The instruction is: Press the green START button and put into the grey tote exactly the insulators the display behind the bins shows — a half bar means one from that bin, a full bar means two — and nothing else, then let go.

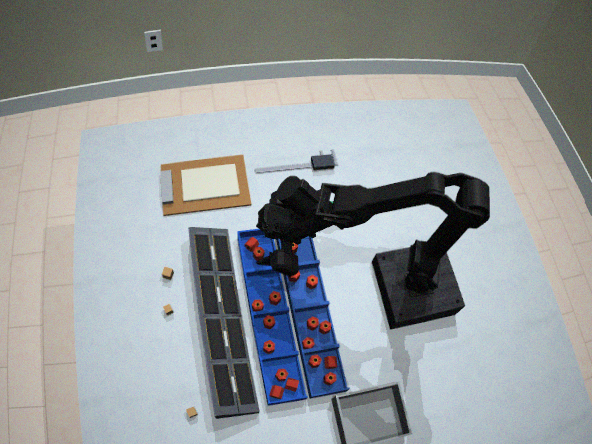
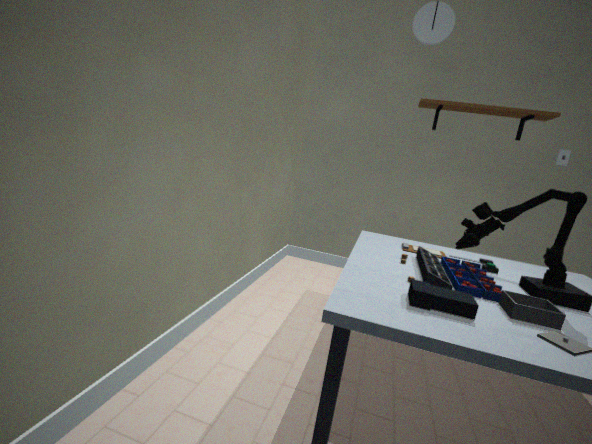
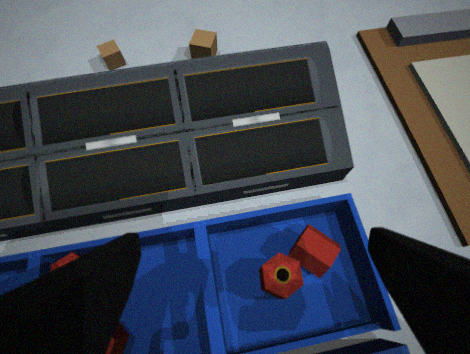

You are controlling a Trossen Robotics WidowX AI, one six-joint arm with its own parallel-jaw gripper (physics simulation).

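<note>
My gripper (image 1: 264, 261) (image 2: 458, 245) (image 3: 255, 241) is open and empty, above the far end of the blue bins (image 1: 280, 355) (image 3: 201, 260), which stand in two rows. In the end bin below it, one red insulator (image 1: 258, 252) (image 3: 281, 275) stands upright beside another (image 1: 251, 243) (image 3: 316, 250) lying on its side. Several more insulators are in the other bins. The grey display (image 1: 218, 272) (image 3: 345, 170) has dark windows with thin orange lines; I cannot read its bars reliably. The green START button (image 2: 492, 268) is beyond the bins. The grey tote (image 1: 404, 412) (image 2: 532, 314) shows no insulator in its visible part.
A clipboard (image 1: 245, 182) (image 3: 395, 110) and a caliper (image 1: 322, 162) lie past the bins' far end. Small wooden cubes (image 1: 167, 273) (image 3: 202, 42) lie behind the display. A long black box (image 2: 442, 300) stands near the bins' near end. A flat plate (image 2: 555, 340) lies near the tote.
</note>
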